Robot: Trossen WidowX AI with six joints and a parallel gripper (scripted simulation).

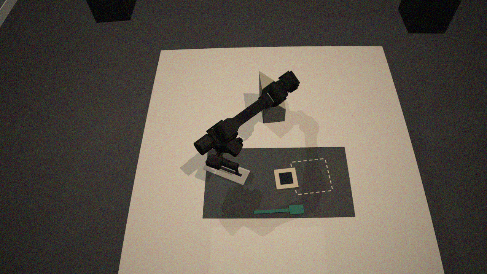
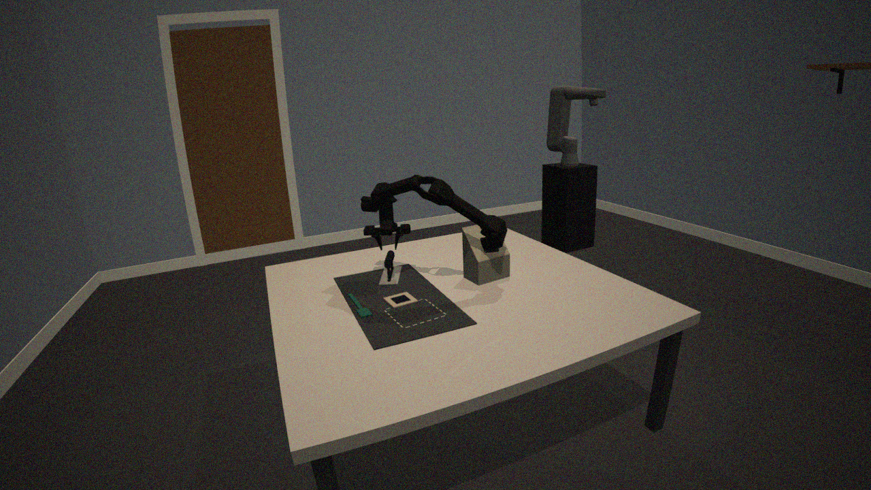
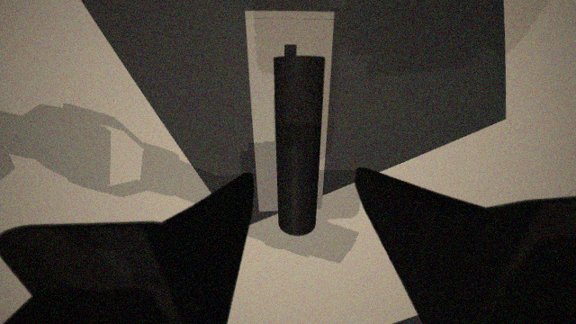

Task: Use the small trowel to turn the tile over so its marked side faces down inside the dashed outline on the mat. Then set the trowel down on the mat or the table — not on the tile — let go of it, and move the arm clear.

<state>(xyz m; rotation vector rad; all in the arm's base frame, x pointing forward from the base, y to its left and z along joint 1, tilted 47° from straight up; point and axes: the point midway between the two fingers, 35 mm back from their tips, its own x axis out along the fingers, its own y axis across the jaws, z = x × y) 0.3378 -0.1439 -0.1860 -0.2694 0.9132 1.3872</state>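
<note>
The dark mat lies 60 mm ahead of my gripper tip, 230 mm to the left of it and 130 mm below it. The rest, counted from my gripper tip: tile (50 mm ahead, 270 mm to the left, 110 mm below); then green trowel (200 mm ahead, 250 mm to the left, 110 mm below).
</note>
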